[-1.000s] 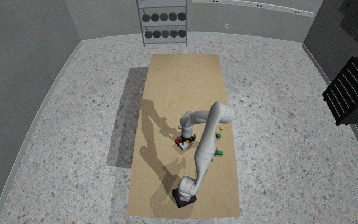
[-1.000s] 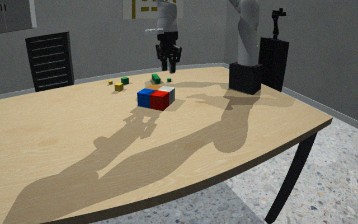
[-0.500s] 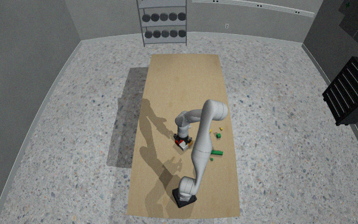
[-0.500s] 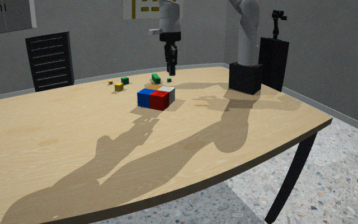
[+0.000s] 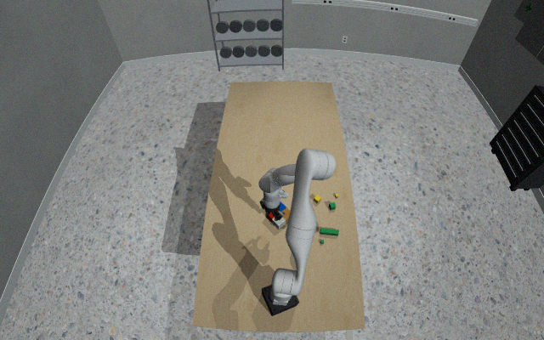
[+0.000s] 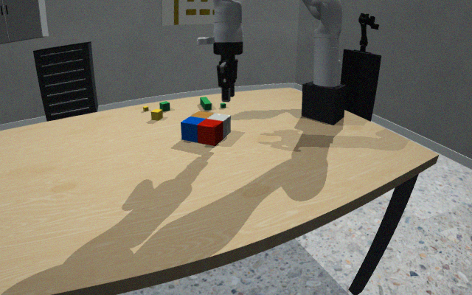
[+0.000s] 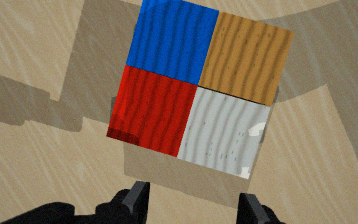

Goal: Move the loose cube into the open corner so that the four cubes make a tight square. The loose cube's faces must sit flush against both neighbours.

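Right now the red cube is 5 cm ahead of my hand, 1 cm to the left of it and 10 cm below it. The rest, counted from my hand: blue cube (9 cm ahead, 3 cm to the right, 10 cm below); long green block (1 cm behind, 31 cm to the right, 12 cm below); white cube (2 cm ahead, 3 cm to the right, 10 cm below).
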